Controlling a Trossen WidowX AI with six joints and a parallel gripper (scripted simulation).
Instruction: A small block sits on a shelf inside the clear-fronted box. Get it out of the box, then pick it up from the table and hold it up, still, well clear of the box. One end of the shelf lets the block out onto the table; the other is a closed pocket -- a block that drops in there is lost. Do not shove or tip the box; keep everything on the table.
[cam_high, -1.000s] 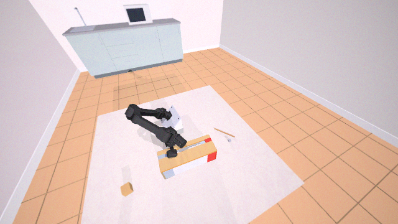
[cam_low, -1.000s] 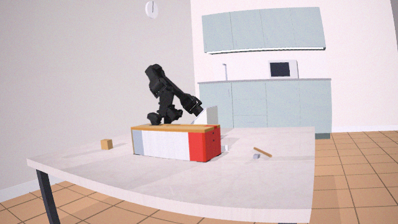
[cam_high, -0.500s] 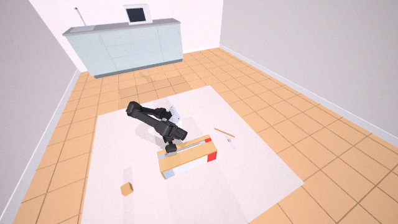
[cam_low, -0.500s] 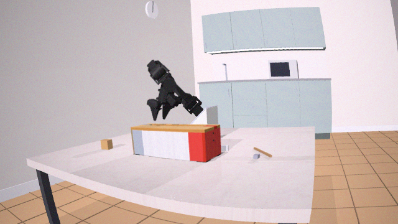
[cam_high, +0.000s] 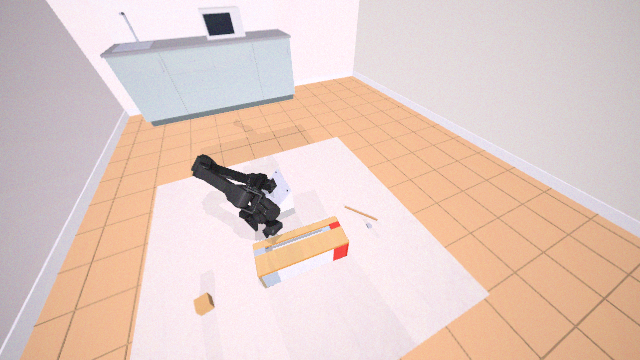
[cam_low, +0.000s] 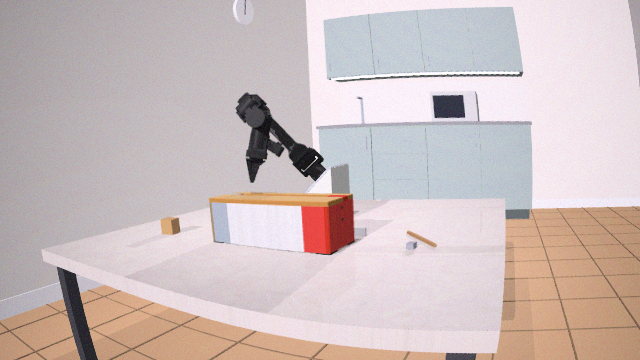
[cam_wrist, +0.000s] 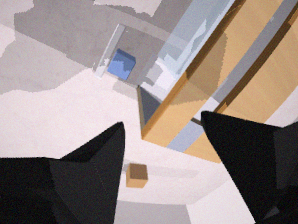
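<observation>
Now: the blue block 40 mm behind my gripper tip, 10 mm to the right of it and 140 mm below it. Round my gripper tip: tan cube 110 mm ahead, 290 mm to the right, 130 mm below; box 60 mm ahead, 140 mm to the left, 100 mm below; thin wooden stick 10 mm ahead, 510 mm to the left, 160 mm below.
</observation>
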